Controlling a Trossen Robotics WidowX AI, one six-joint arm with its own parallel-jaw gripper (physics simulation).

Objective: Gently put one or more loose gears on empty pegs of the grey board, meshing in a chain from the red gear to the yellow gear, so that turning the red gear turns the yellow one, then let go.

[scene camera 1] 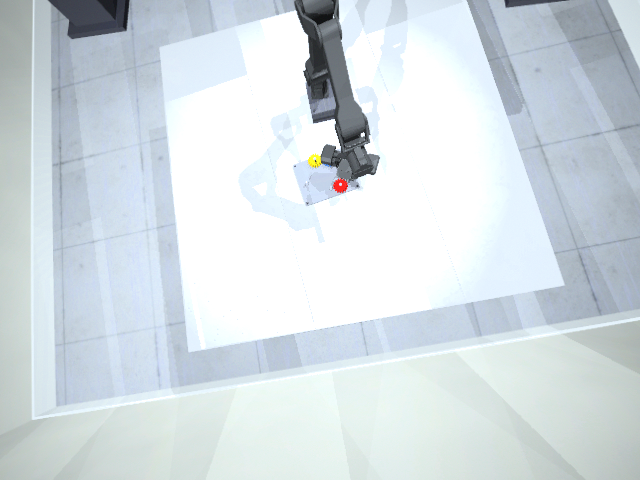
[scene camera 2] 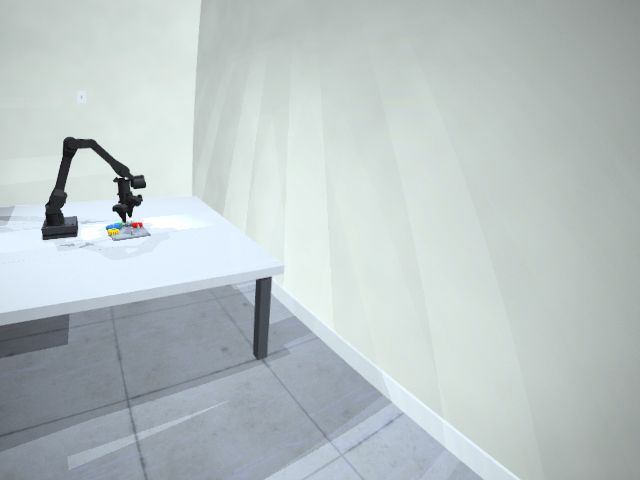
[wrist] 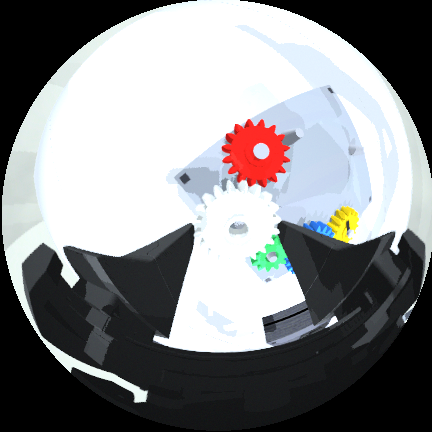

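The red gear sits on a peg of the grey board. The yellow gear is at another edge of the board. My gripper is shut on a white gear, which hangs between the fingertips and looks close beside the red gear in the wrist view. Whether their teeth touch, and what is under the white gear, I cannot tell. A green gear shows behind the white gear; blue teeth show around the right finger.
A bare peg stands close to the red gear, and another bare peg stands farther along the board. The arm's dark base stands on the white table behind the board.
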